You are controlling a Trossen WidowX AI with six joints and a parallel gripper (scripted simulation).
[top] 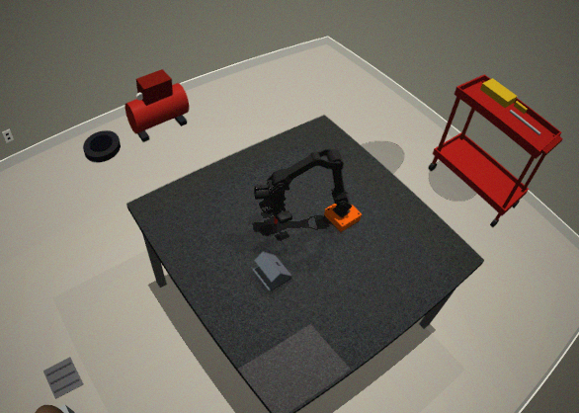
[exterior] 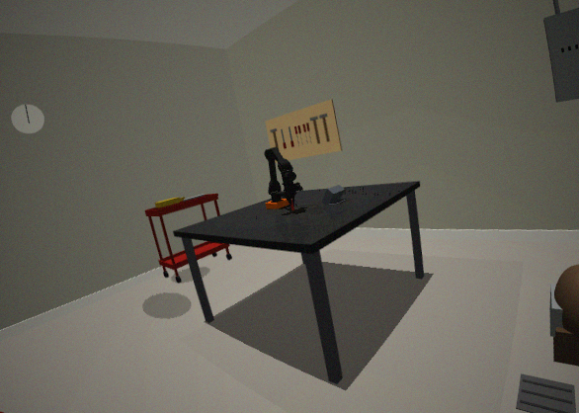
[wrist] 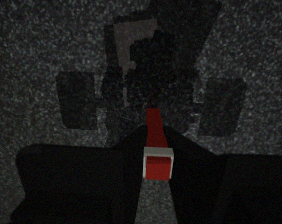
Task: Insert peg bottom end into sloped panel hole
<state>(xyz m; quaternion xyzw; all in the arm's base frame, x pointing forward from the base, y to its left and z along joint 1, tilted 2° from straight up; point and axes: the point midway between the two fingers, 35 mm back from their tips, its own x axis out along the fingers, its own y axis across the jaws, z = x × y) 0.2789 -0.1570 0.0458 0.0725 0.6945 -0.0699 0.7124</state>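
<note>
Right now the grey sloped panel is 19 cm ahead of my gripper tip and 21 cm to the left of it. From my gripper tip the other things lie so: red square peg 2 cm above.
</note>
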